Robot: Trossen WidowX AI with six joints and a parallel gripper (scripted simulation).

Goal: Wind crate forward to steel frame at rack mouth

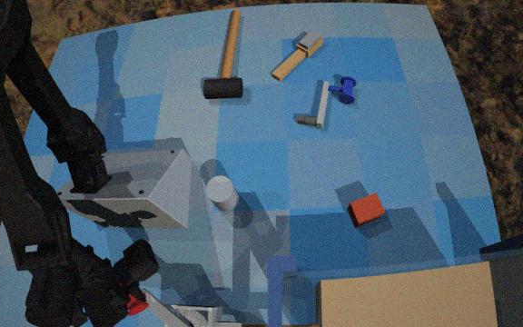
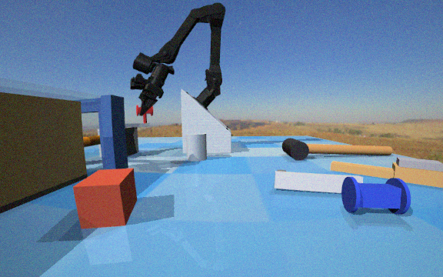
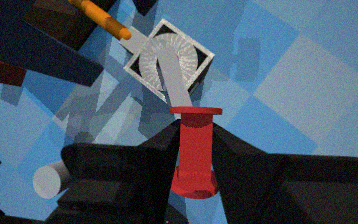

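Now: gripper tip 240 mm short of the frame, 30 mm to the left of it and 20 mm above it. Also, from my gripper tip: crank with blue grip: 480 mm to the left, 340 mm ahead, 120 mm below; then red grip: 10 mm to the left, 10 mm behind; then winch: 100 mm below, 60 mm ahead, 50 mm to the right.
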